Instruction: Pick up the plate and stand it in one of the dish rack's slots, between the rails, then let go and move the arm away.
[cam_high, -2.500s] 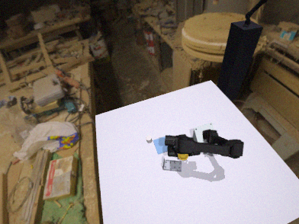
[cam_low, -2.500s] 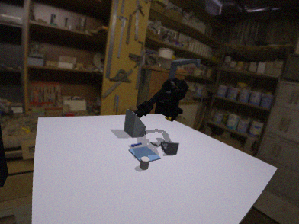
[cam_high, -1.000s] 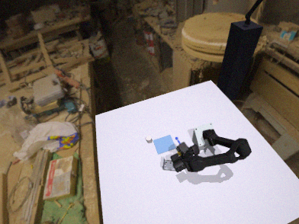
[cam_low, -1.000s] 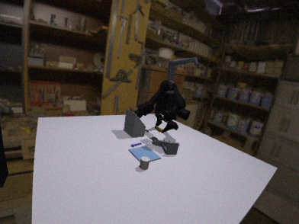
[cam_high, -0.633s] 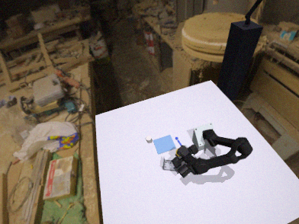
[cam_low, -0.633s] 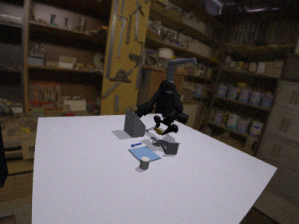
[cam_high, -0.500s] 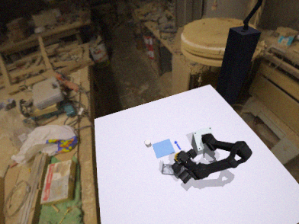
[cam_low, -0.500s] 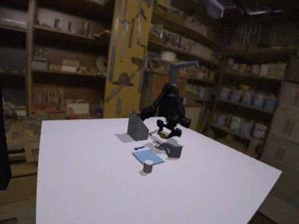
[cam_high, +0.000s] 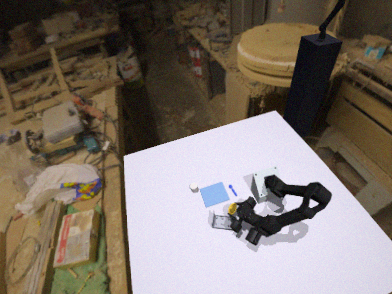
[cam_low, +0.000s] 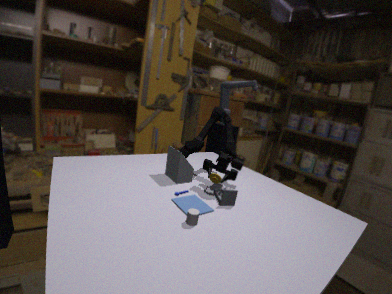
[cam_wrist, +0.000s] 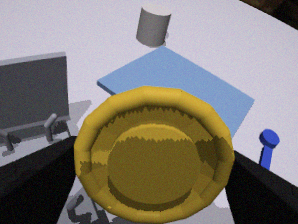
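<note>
Now: the dish rack 5 cm ahead of my gripper tip, 4 cm to the left of it and 6 cm below it. From my gripper tip the other things lie so: blue spoon 6 cm behind, 15 cm to the right, 8 cm below; blue mat 6 cm ahead, 15 cm to the right, 8 cm below; yellow plate 1 cm to the left.
</note>
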